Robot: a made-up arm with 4 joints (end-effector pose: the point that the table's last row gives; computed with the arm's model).
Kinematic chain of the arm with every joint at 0, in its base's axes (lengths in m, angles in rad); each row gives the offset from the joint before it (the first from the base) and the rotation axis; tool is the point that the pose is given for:
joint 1: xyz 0 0 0.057 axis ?
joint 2: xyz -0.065 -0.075 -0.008 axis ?
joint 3: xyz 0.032 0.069 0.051 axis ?
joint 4: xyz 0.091 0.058 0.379 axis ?
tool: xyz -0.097 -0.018 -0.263
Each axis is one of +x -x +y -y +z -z.
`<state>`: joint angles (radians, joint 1 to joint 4).
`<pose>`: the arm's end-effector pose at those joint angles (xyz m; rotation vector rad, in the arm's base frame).
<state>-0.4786 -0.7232 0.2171 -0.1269</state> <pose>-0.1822 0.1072 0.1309 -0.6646 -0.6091 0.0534</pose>
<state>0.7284 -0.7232 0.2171 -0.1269</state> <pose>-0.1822 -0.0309 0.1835 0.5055 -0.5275 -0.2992</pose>
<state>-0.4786 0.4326 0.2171 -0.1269</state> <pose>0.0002 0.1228 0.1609 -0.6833 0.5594 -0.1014</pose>
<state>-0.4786 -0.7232 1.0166 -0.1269</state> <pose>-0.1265 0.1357 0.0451 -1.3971 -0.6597 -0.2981</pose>
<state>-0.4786 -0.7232 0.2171 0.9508</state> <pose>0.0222 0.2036 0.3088 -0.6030 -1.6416 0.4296</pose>
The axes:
joint 1: +x
joint 2: +y
joint 3: -x
joint 4: -y

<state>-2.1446 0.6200 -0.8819 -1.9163</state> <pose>0.1146 0.5608 0.1855 -0.1850 1.5961 -1.5860</pose>
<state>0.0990 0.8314 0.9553 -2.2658</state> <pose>0.2025 0.4967 0.3664 -1.0593 2.7683 -0.7916</pose>
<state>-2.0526 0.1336 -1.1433 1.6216</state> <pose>0.3501 0.2509 0.2173 -0.8065 -1.4992 0.6255</pose>
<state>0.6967 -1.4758 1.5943 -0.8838</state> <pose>-0.0827 0.3104 0.1227 -0.0621 0.0755 -1.5272</pose>
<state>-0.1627 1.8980 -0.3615 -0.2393</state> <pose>0.1372 -0.0268 0.0197 0.2012 2.0688 -0.4929</pose>
